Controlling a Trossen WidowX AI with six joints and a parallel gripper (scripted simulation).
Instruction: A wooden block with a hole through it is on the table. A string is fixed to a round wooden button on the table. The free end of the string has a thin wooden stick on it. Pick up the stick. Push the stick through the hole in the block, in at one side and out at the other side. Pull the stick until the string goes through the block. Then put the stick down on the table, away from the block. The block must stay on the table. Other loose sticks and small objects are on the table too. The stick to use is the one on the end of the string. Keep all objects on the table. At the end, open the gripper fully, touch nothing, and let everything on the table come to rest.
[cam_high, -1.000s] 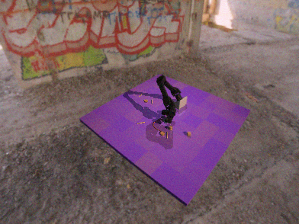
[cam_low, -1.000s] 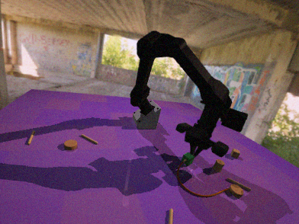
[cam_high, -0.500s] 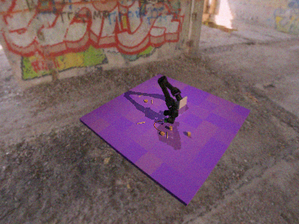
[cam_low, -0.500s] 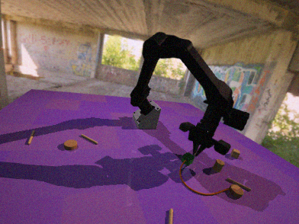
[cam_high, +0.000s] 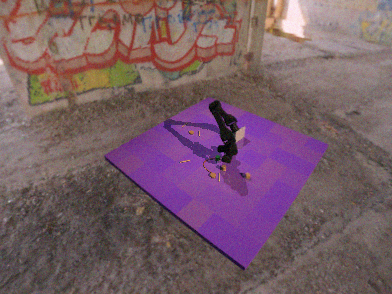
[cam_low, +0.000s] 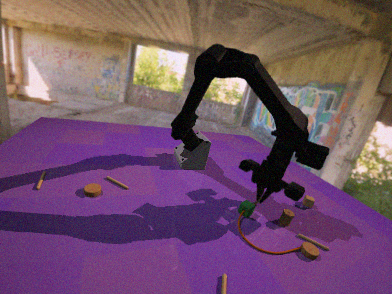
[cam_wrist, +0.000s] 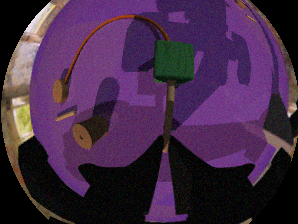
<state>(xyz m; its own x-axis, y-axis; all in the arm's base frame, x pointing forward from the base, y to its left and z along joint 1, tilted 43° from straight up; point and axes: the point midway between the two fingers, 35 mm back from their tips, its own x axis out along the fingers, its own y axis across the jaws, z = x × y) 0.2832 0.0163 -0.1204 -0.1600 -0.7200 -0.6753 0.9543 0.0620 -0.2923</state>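
The green cube lies 2 cm ahead of my gripper tip, 7 cm to the right of it and 1 cm above it. Also, from my gripper tip: thin wooden stick (1 cm ahead, 4 cm to the right, 1 cm above).
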